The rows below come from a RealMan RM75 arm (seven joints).
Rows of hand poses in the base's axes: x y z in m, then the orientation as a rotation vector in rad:
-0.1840, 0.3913, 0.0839, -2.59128, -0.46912, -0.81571
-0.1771, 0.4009, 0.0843, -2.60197, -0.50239, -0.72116
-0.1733, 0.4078, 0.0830, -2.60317, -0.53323, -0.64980
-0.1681, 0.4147, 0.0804, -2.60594, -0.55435, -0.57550
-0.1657, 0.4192, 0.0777, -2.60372, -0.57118, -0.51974
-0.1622, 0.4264, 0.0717, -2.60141, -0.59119, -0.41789
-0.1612, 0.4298, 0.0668, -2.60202, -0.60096, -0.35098
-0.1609, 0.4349, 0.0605, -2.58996, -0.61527, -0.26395
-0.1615, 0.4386, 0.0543, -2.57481, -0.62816, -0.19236
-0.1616, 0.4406, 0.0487, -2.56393, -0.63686, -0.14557
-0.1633, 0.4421, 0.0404, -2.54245, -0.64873, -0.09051
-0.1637, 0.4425, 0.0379, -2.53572, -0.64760, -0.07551
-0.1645, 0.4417, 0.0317, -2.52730, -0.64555, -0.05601
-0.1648, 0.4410, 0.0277, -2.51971, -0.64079, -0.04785
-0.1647, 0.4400, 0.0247, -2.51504, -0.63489, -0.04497
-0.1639, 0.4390, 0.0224, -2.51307, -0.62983, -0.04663
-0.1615, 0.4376, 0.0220, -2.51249, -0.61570, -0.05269
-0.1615, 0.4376, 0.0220, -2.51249, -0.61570, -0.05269
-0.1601, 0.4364, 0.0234, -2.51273, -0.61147, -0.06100
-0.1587, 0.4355, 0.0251, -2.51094, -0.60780, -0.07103
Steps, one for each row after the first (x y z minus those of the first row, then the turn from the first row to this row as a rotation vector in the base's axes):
0.0069, 0.0096, 0.0004, -0.01116, 0.06151, 0.03623
0.0107, 0.0165, -0.0009, -0.01752, 0.10651, 0.06914
0.0159, 0.0234, -0.0035, -0.02337, 0.15526, 0.09575
0.0183, 0.0279, -0.0062, -0.02544, 0.19153, 0.11773
0.0218, 0.0351, -0.0122, -0.02933, 0.25979, 0.15013
0.0228, 0.0385, -0.0171, -0.03428, 0.30527, 0.16810
0.0231, 0.0436, -0.0234, -0.03182, 0.36427, 0.19721
0.0225, 0.0473, -0.0296, -0.02732, 0.41287, 0.22369
0.0224, 0.0493, -0.0352, -0.02449, 0.44472, 0.24144
0.0207, 0.0508, -0.0435, -0.01494, 0.48234, 0.26692
0.0203, 0.0512, -0.0460, -0.00994, 0.49357, 0.27155
0.0195, 0.0504, -0.0522, -0.00359, 0.50830, 0.27706
0.0192, 0.0497, -0.0562, 0.00430, 0.51549, 0.27871
0.0193, 0.0487, -0.0592, 0.01060, 0.51899, 0.27754
0.0201, 0.0477, -0.0615, 0.01463, 0.51894, 0.27499
0.0225, 0.0463, -0.0619, 0.02156, 0.51753, 0.26548
0.0225, 0.0463, -0.0619, 0.02156, 0.51753, 0.26548
0.0239, 0.0451, -0.0605, 0.02395, 0.51241, 0.26141
0.0253, 0.0442, -0.0588, 0.02810, 0.50602, 0.25827

